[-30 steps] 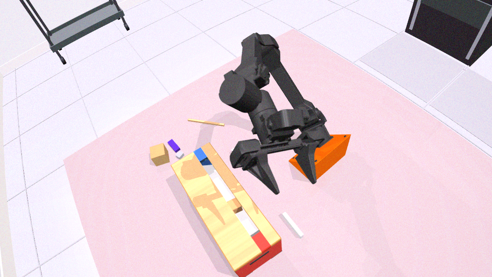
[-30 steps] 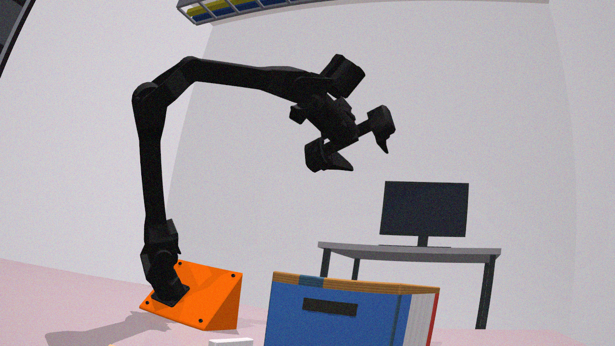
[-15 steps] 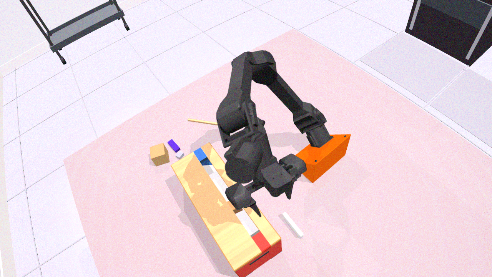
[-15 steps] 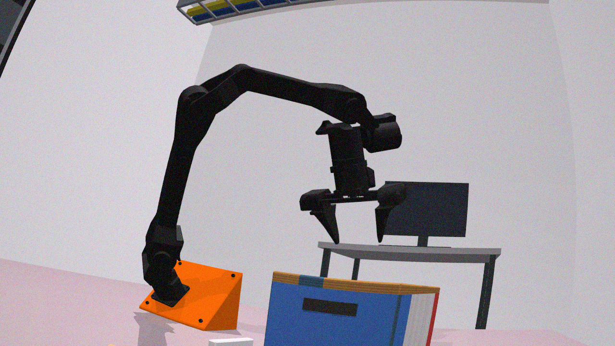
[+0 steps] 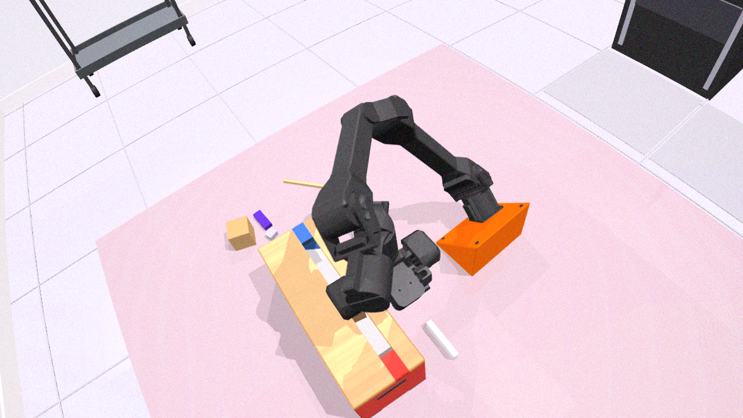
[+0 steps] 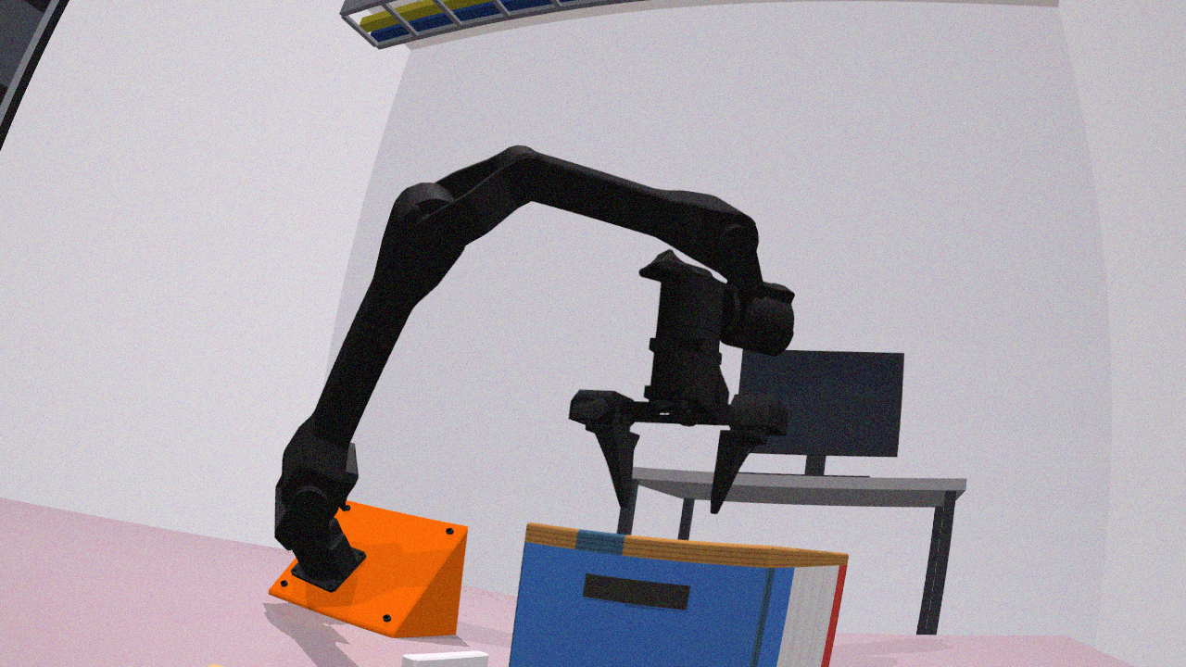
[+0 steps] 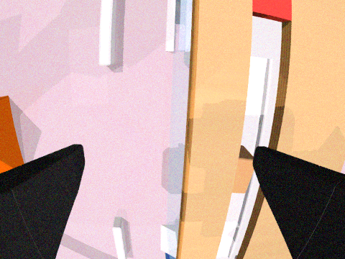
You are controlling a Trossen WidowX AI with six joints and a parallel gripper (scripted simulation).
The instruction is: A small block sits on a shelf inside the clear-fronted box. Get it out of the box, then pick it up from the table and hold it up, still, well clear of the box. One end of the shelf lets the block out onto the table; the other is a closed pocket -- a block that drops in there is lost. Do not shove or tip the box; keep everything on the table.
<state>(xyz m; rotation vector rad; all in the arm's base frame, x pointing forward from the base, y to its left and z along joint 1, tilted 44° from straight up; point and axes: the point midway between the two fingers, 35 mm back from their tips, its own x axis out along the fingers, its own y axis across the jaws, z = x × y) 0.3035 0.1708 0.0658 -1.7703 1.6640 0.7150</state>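
The tan block is 60 mm ahead of my gripper tip, 50 mm to the right of it and 70 mm below it. Round my gripper tip: long box: 40 mm ahead, 70 mm to the right, 100 mm below; thin tan stick: 50 mm behind, 460 mm to the right, 150 mm below.
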